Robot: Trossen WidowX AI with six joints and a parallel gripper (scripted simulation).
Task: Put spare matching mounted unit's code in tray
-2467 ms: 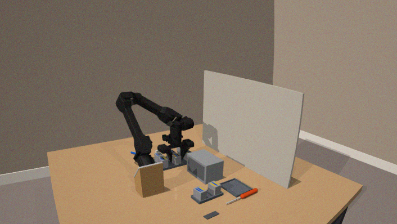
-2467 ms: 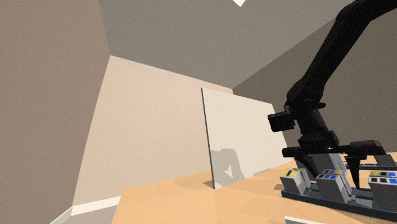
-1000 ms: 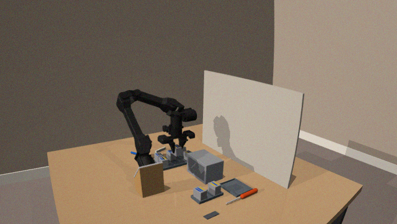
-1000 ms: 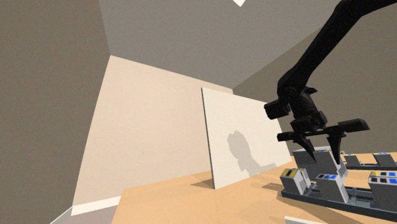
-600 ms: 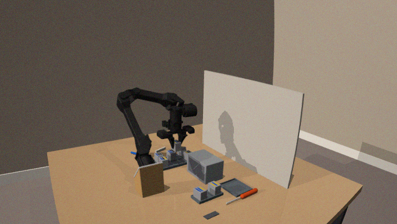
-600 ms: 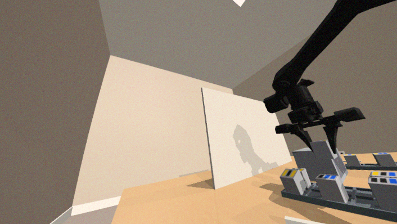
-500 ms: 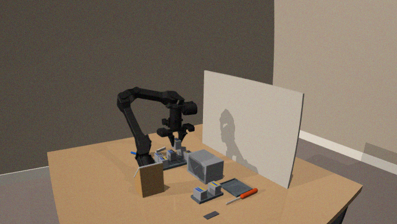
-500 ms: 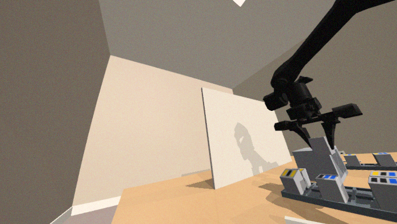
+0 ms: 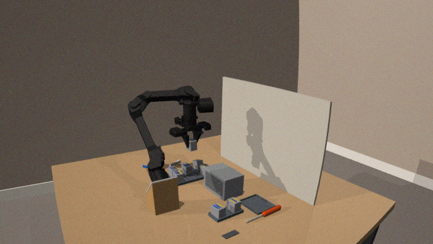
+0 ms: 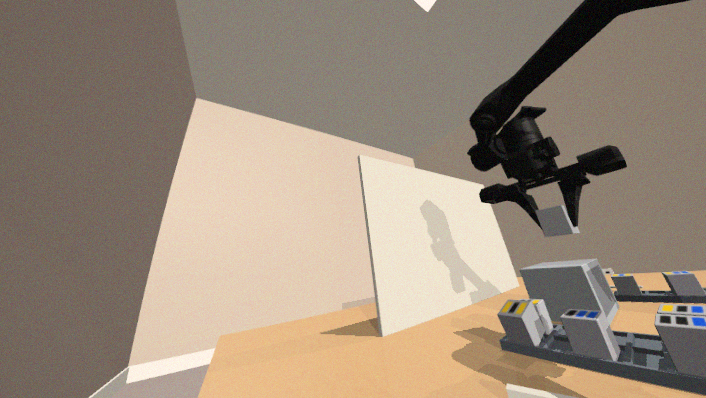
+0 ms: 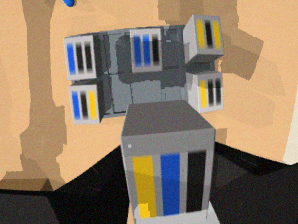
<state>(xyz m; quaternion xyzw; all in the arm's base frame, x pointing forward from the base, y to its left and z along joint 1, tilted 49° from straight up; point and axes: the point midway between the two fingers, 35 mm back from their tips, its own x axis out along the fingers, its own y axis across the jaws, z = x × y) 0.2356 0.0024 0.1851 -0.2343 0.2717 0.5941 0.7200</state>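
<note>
Right now the dark tray is 370 mm to the right of my gripper tip, 160 mm below it and 60 mm ahead of it. From my gripper tip the other things lie so: white panel 270 mm ahead, 210 mm to the right, 60 mm above; grey spare 20 mm above; grey mounted unit 170 mm to the right, 110 mm below, 40 mm ahead.
</note>
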